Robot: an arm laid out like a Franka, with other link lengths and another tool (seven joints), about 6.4 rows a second.
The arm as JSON. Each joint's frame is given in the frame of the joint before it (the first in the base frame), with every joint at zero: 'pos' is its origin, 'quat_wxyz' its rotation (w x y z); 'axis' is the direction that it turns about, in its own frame. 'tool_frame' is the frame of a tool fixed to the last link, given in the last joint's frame.
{
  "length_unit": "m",
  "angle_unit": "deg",
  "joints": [
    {
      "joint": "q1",
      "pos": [
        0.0,
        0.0,
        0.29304
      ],
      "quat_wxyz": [
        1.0,
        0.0,
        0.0,
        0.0
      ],
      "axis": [
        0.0,
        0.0,
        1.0
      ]
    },
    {
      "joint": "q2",
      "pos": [
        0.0,
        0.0,
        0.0
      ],
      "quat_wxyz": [
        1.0,
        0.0,
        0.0,
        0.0
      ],
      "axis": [
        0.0,
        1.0,
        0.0
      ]
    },
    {
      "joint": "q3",
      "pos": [
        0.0,
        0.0,
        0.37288
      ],
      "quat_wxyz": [
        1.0,
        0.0,
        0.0,
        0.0
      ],
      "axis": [
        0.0,
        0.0,
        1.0
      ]
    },
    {
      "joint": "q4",
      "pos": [
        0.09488,
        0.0,
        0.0
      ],
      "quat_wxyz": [
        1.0,
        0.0,
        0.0,
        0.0
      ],
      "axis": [
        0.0,
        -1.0,
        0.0
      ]
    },
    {
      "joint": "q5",
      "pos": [
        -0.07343,
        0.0,
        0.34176
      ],
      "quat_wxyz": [
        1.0,
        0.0,
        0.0,
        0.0
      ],
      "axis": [
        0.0,
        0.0,
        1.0
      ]
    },
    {
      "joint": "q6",
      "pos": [
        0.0,
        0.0,
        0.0
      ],
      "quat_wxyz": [
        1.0,
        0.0,
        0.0,
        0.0
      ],
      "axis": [
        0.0,
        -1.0,
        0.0
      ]
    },
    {
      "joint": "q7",
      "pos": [
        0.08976,
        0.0,
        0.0
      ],
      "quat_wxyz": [
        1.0,
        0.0,
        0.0,
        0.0
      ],
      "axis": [
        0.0,
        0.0,
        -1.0
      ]
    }
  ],
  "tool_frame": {
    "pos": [
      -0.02,
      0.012,
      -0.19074
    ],
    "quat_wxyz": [
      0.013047,
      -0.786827,
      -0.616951,
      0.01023
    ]
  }
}
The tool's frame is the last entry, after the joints.
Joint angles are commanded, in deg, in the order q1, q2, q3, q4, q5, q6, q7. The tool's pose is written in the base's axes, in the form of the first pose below.
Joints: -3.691, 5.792, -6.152, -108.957, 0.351, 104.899, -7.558
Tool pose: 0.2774 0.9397 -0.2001; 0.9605 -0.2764 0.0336; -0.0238 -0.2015 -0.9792; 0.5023 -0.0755 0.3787
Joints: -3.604, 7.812, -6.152, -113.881, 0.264, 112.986, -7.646
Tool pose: 0.2743 0.9444 -0.1816; 0.9613 -0.2745 0.0245; -0.0267 -0.1813 -0.9831; 0.5072 -0.0760 0.3339
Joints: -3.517, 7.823, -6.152, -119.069, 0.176, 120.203, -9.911
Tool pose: 0.2348 0.9607 -0.1480; 0.9718 -0.2351 0.0155; -0.0199 -0.1475 -0.9889; 0.5019 -0.0759 0.3060
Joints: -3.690, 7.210, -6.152, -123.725, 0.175, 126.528, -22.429
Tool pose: 0.0228 0.9937 -0.1099; 0.9997 -0.0226 0.0029; 0.0004 -0.1099 -0.9939; 0.4924 -0.0812 0.2876
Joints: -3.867, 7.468, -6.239, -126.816, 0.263, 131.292, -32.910
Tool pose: -0.1538 0.9844 -0.0852; 0.9881 0.1538 -0.0066; 0.0066 -0.0852 -0.9963; 0.4872 -0.0870 0.2708
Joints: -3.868, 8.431, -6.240, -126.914, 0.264, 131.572, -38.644
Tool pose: -0.2514 0.9629 -0.0981; 0.9678 0.2517 -0.0093; 0.0157 -0.0973 -0.9951; 0.4868 -0.0894 0.2622
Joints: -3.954, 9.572, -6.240, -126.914, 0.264, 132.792, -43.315
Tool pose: -0.3281 0.9397 -0.0962; 0.9445 0.3283 -0.0142; 0.0183 -0.0956 -0.9953; 0.4900 -0.0927 0.2536
